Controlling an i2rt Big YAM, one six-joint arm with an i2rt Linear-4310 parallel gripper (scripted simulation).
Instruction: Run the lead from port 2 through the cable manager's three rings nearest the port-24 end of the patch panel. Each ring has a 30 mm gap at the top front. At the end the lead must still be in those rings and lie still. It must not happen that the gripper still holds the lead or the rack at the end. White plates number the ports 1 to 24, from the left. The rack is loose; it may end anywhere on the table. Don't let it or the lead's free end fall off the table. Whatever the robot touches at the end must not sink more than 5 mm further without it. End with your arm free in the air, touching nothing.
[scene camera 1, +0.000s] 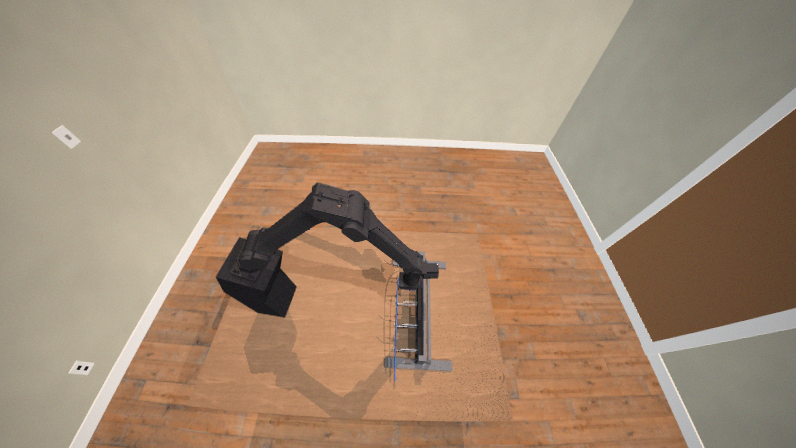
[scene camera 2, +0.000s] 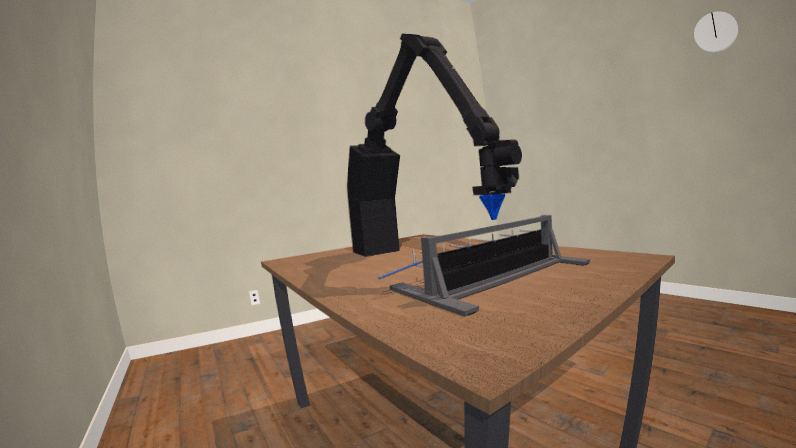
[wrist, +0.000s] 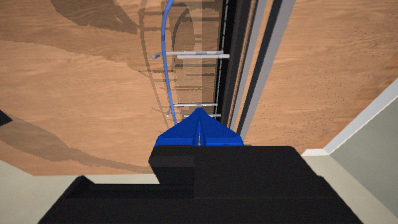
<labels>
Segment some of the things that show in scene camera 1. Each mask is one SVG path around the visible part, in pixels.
A rack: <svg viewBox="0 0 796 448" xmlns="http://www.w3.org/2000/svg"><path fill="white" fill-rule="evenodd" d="M386 357L385 367L394 368L395 358ZM423 279L423 289L416 288L416 302L403 301L405 303L416 303L417 305L397 304L416 306L416 324L402 324L412 326L397 325L397 327L416 328L415 349L401 348L400 350L395 350L392 348L393 351L415 352L415 359L396 358L396 368L453 371L452 361L431 360L430 279L427 279L428 359L426 358L425 279ZM419 251L422 261L438 263L439 269L446 269L446 262L427 261L425 252Z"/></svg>
</labels>
